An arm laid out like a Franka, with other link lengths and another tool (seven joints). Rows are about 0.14 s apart.
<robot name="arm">
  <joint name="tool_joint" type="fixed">
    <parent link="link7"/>
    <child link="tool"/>
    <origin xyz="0.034 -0.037 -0.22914" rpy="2.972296 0 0.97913"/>
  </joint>
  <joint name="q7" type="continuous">
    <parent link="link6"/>
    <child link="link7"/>
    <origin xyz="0.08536 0 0" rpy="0 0 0"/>
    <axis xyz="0 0 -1"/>
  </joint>
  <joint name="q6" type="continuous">
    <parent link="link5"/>
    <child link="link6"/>
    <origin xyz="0 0 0" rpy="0 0 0"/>
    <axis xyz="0 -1 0"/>
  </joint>
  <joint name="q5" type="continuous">
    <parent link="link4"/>
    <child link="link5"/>
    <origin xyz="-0.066 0 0.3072" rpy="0 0 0"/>
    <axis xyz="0 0 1"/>
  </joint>
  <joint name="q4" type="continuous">
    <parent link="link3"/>
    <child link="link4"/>
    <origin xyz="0.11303 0 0" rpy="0 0 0"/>
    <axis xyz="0 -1 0"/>
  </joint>
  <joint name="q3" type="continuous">
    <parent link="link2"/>
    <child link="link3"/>
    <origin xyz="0 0 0.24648" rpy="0 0 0"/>
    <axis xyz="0 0 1"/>
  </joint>
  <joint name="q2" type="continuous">
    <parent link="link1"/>
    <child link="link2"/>
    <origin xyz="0 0 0" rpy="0 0 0"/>
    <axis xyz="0 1 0"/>
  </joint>
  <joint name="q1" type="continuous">
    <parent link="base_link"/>
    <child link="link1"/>
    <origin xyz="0 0 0.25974" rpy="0 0 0"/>
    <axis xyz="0 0 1"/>
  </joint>
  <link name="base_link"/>
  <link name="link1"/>
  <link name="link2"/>
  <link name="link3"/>
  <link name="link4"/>
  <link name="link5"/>
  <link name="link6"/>
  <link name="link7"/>
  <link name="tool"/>
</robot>
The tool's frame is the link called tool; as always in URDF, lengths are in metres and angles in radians. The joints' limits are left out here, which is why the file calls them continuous.
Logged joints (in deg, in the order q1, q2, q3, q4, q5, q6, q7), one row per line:
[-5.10 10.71 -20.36 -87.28 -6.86 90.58 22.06]
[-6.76 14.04 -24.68 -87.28 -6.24 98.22 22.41]
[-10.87 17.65 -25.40 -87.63 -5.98 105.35 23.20]
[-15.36 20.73 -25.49 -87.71 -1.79 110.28 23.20]
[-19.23 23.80 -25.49 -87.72 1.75 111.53 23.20]
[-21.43 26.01 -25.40 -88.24 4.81 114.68 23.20]
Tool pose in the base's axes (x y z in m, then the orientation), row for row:
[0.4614 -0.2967 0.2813 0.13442 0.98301 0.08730 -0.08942]
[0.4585 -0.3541 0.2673 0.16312 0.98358 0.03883 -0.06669]
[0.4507 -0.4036 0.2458 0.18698 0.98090 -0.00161 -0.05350]
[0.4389 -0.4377 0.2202 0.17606 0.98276 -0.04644 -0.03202]
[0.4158 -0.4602 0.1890 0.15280 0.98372 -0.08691 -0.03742]
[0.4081 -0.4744 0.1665 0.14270 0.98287 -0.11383 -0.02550]
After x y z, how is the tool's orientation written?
As a quaternion, w x y z.
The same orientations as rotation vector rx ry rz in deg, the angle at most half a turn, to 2 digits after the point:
[163.24 14.50 -14.85]
[160.73 6.35 -10.90]
[158.21 -0.26 -8.63]
[159.46 -7.54 -5.20]
[161.68 -14.28 -6.15]
[162.45 -18.81 -4.21]

